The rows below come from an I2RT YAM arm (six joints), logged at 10 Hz.
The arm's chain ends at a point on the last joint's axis. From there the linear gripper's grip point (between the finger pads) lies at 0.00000 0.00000 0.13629 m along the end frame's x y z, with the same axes.
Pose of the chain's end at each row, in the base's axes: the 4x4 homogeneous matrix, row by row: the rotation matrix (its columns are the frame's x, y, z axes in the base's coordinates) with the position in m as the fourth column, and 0 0 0 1 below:
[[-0.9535, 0.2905, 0.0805, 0.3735], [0.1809, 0.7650, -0.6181, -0.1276], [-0.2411, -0.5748, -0.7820, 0.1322], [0, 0, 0, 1]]
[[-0.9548, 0.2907, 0.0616, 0.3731], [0.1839, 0.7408, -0.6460, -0.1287], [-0.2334, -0.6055, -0.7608, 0.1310], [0, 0, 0, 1]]
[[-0.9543, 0.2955, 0.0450, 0.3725], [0.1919, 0.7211, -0.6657, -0.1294], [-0.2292, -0.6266, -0.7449, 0.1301], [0, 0, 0, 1]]
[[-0.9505, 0.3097, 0.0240, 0.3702], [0.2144, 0.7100, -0.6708, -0.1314], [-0.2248, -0.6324, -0.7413, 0.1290], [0, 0, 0, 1]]
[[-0.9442, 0.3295, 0.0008, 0.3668], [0.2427, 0.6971, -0.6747, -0.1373], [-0.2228, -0.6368, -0.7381, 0.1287], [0, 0, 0, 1]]
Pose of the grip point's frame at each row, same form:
[[-0.9535, 0.2905, 0.0805, 0.3845], [0.1809, 0.7650, -0.6181, -0.2118], [-0.2411, -0.5748, -0.7820, 0.0256], [0, 0, 0, 1]]
[[-0.9548, 0.2907, 0.0616, 0.3815], [0.1839, 0.7408, -0.6460, -0.2167], [-0.2334, -0.6055, -0.7608, 0.0273], [0, 0, 0, 1]]
[[-0.9543, 0.2955, 0.0450, 0.3786], [0.1919, 0.7211, -0.6657, -0.2201], [-0.2292, -0.6266, -0.7449, 0.0286], [0, 0, 0, 1]]
[[-0.9505, 0.3097, 0.0240, 0.3735], [0.2144, 0.7100, -0.6708, -0.2228], [-0.2248, -0.6324, -0.7413, 0.0280], [0, 0, 0, 1]]
[[-0.9442, 0.3295, 0.0008, 0.3669], [0.2427, 0.6971, -0.6747, -0.2293], [-0.2228, -0.6368, -0.7381, 0.0281], [0, 0, 0, 1]]

